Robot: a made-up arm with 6 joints.
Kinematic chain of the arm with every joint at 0, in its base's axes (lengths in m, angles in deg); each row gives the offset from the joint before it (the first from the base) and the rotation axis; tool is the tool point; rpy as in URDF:
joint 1: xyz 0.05 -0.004 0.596 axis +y
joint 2: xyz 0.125 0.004 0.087 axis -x
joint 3: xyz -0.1 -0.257 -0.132 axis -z
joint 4: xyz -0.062 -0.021 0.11 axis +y
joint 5: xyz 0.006 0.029 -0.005 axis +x
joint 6: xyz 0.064 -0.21 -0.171 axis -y
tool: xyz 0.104 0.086 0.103 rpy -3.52 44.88 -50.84
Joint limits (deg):
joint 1: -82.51..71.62
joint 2: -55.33..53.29
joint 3: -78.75..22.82
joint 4: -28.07..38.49
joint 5: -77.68..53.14
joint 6: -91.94..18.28
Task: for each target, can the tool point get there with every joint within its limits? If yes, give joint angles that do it. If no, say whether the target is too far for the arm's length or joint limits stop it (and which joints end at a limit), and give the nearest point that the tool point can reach.
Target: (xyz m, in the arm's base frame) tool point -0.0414 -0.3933 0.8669
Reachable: yes | joints -46.65 34.83 12.88 -4.40 -10.24 -16.12
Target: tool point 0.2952 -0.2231 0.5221
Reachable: yes | joints -58.66 -35.15 13.44 17.66 9.06 7.71
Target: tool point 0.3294 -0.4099 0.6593
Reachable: yes | joints 55.38 43.81 9.86 18.97 -19.32 -21.16
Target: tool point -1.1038 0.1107 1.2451
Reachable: no: too far | nearest point -0.4597 -0.2046 0.8827 | short by 0.804 m
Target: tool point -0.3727 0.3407 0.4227
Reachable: no: joint limits stop it (at a limit: joint 2, joint 6) | nearest point -0.2615 0.1666 0.4683 | short by 0.212 m
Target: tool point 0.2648 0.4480 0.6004
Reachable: no: joint limits stop it (at a limit: joint 1, joint 2, joint 3, joint 6) | nearest point 0.2242 0.2345 0.5817 | short by 0.218 m
